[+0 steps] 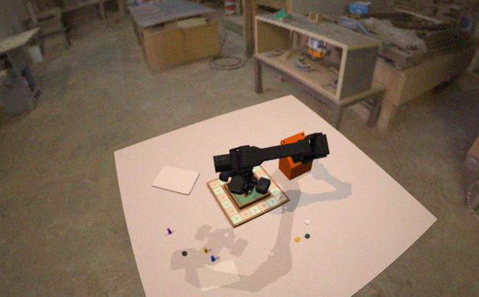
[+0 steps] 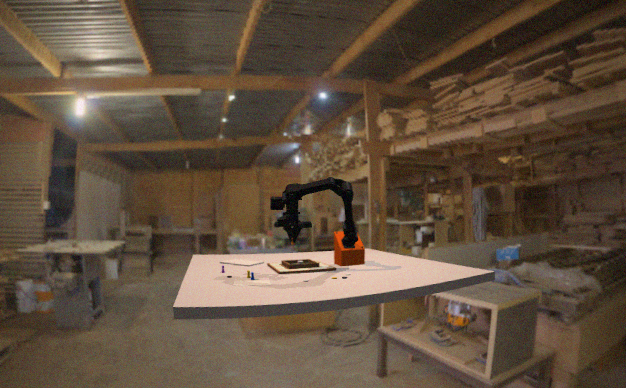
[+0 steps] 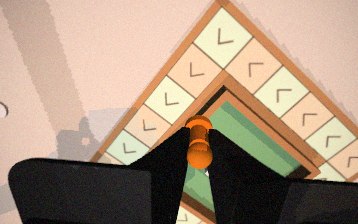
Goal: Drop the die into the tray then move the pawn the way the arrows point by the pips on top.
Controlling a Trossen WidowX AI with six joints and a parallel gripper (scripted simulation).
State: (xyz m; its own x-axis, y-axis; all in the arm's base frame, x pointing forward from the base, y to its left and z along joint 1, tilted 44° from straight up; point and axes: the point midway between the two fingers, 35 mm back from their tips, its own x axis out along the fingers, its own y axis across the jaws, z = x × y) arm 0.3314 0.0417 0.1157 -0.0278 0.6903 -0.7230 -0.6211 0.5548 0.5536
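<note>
Right now the white die is 6 cm behind my gripper tip, 9 cm to the right of it and 12 cm below it. The rest, counted from my gripper tip: yellow pawn (23 cm ahead, 9 cm to the left, 13 cm below); orange pawn (1 cm above); green dice tray (6 cm behind, 11 cm to the right, 14 cm below).
</note>
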